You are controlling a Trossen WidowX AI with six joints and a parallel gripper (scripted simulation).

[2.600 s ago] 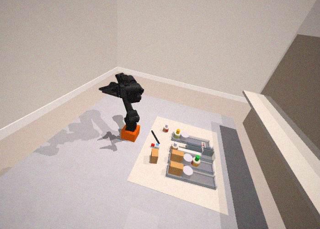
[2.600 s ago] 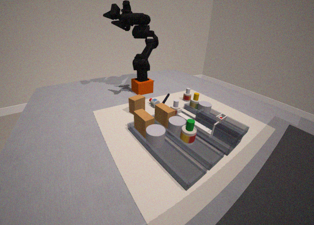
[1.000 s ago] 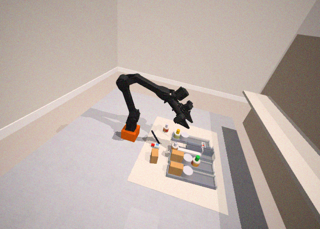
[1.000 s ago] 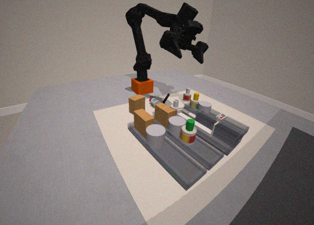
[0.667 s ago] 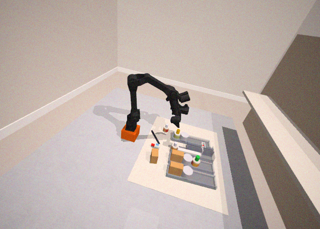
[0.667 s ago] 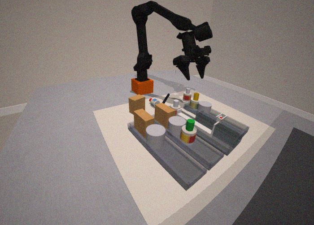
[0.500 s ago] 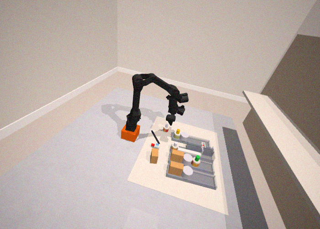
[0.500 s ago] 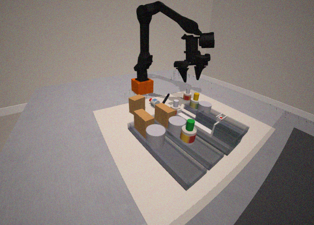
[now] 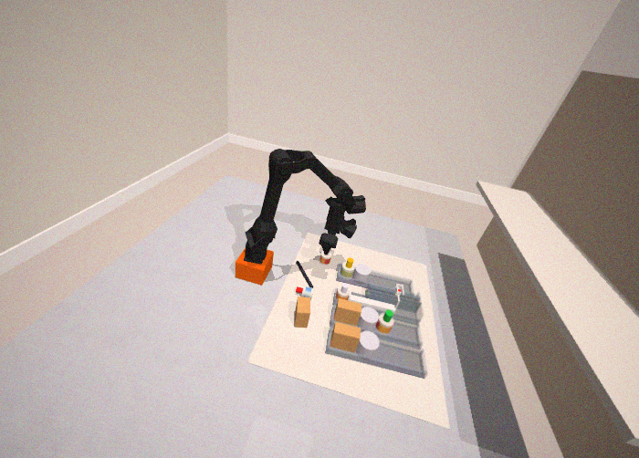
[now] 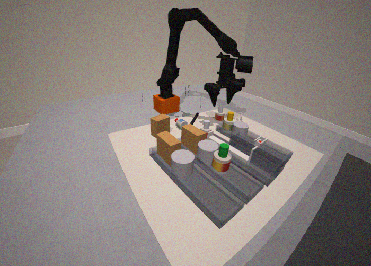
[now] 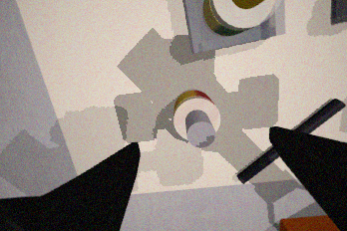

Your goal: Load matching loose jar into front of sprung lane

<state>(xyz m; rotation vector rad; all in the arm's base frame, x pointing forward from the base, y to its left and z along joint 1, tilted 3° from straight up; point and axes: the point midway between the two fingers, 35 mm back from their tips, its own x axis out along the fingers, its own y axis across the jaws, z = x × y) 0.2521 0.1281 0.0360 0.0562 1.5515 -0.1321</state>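
My gripper tip is 9 cm short of the yellow-capped jar, 5 cm to the left of it and 3 cm above it. The rest, counted from my gripper tip: narrow lane: 23 cm ahead, 17 cm to the right, 6 cm below; brown box: 5 cm behind, 29 cm to the right, 4 cm below; dark stick: 7 cm behind, 10 cm to the right, 7 cm below.
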